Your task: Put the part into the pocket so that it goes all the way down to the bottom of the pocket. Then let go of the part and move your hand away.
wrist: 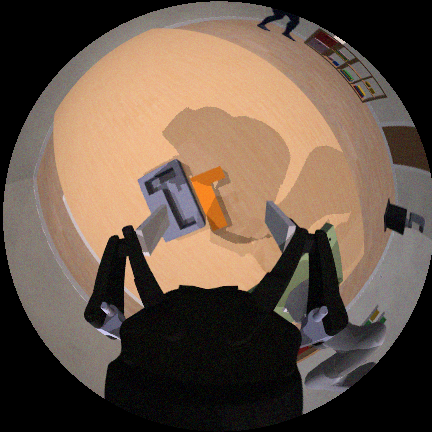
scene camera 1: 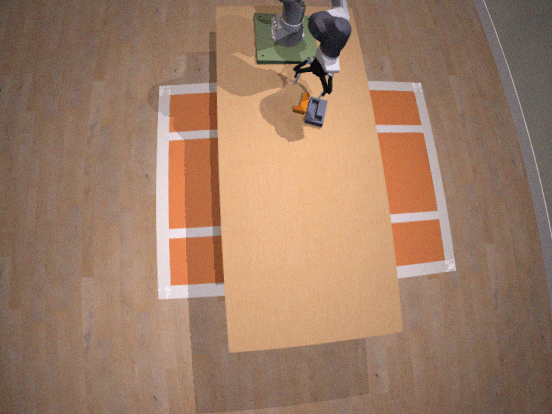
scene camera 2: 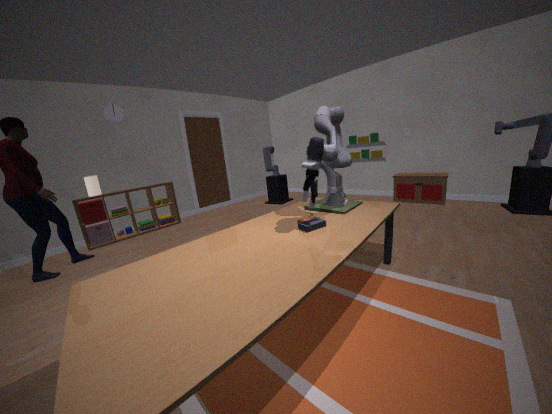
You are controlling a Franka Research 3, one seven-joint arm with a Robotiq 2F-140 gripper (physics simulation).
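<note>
The orange part point(scene camera 1: 304, 104) point(scene camera 2: 304, 220) point(wrist: 204, 194) lies on the table beside the blue-grey block point(scene camera 1: 313, 120) point(scene camera 2: 312, 226) point(wrist: 192, 204), along its long side; whether they touch is hard to tell. The pocket point(wrist: 176, 206) in the block's top is a dark recess with a long stem, and the part is outside it. My gripper point(scene camera 1: 309, 88) point(scene camera 2: 309, 203) point(wrist: 215, 212) is wide open and empty, above the table. In the wrist view one finger overlaps the block's near left edge and the other is well to the right of the part.
The green base plate point(scene camera 1: 265, 55) point(scene camera 2: 356, 206) point(wrist: 334, 245) of the arm is at the table's end, close to the gripper. The wooden table point(scene camera 1: 305, 225) point(scene camera 2: 200, 280) point(wrist: 125, 90) extends far beyond the block. A person point(scene camera 2: 20, 170) stands beyond the table, near a low shelf unit point(scene camera 2: 176, 202).
</note>
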